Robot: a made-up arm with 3 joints. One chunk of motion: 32 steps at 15 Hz.
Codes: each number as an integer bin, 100 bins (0 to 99) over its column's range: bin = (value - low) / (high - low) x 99, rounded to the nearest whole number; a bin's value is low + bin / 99 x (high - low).
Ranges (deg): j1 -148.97..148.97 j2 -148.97..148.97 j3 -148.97..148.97
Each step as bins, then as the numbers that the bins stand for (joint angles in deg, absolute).
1 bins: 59 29 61
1 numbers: 28.59 -61.69 34.61
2 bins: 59 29 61
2 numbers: 28.59 -61.69 34.61
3 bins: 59 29 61
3 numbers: 28.59 -61.69 34.61
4 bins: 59 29 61
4 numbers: 28.59 -61.69 34.61
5 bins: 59 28 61
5 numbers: 28.59 -64.70 34.61
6 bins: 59 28 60
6 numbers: 28.59 -64.70 31.60
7 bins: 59 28 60
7 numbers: 28.59 -64.70 31.60
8 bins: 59 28 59
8 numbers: 28.59 -64.70 28.59
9 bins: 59 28 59
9 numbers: 28.59 -64.70 28.59
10 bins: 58 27 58
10 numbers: 25.58 -67.71 25.58
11 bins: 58 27 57
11 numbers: 25.58 -67.71 22.57
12 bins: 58 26 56
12 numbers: 25.58 -70.72 19.56
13 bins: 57 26 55
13 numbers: 22.57 -70.72 16.55
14 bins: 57 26 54
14 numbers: 22.57 -70.72 13.54
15 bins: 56 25 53
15 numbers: 19.56 -73.73 10.53
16 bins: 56 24 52
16 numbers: 19.56 -76.74 7.52
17 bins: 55 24 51
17 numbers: 16.55 -76.74 4.51
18 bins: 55 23 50
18 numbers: 16.55 -79.75 1.50
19 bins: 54 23 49
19 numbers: 13.54 -79.75 -1.50
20 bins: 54 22 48
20 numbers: 13.54 -82.76 -4.51
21 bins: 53 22 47
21 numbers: 10.53 -82.76 -7.52
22 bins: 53 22 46
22 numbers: 10.53 -82.76 -10.53
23 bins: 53 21 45
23 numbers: 10.53 -85.77 -13.54
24 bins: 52 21 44
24 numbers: 7.52 -85.77 -16.55
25 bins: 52 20 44
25 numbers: 7.52 -88.78 -16.55
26 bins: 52 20 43
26 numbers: 7.52 -88.78 -19.56
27 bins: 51 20 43
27 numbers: 4.51 -88.78 -19.56
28 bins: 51 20 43
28 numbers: 4.51 -88.78 -19.56
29 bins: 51 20 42
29 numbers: 4.51 -88.78 -22.57
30 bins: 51 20 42
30 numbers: 4.51 -88.78 -22.57
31 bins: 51 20 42
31 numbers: 4.51 -88.78 -22.57
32 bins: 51 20 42
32 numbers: 4.51 -88.78 -22.57
